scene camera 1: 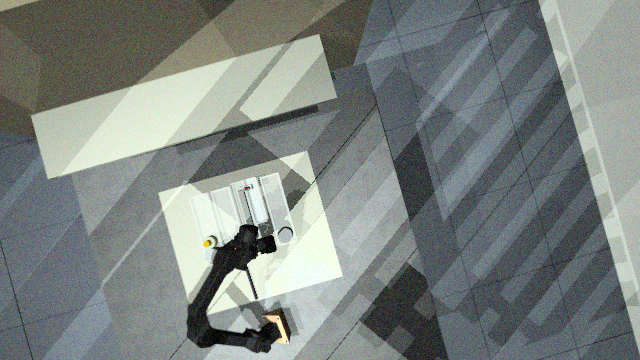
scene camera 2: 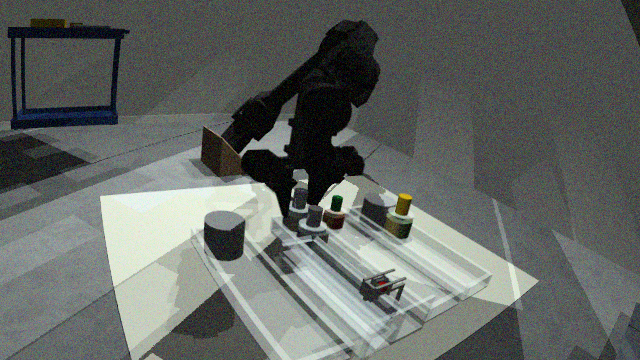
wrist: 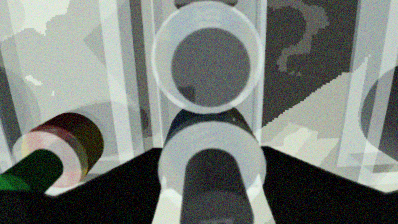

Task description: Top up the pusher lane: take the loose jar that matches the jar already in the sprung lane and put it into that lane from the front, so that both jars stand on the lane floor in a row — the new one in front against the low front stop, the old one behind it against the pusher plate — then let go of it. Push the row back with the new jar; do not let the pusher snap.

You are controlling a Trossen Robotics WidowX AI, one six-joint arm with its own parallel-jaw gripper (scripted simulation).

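Observation:
Clear sprung lane (scene camera 2: 330,276) in view. Clear sprung lane (scene camera 1: 257,207) too. Gripper (scene camera 2: 296,214) visible. Gripper (wrist: 210,156) also.

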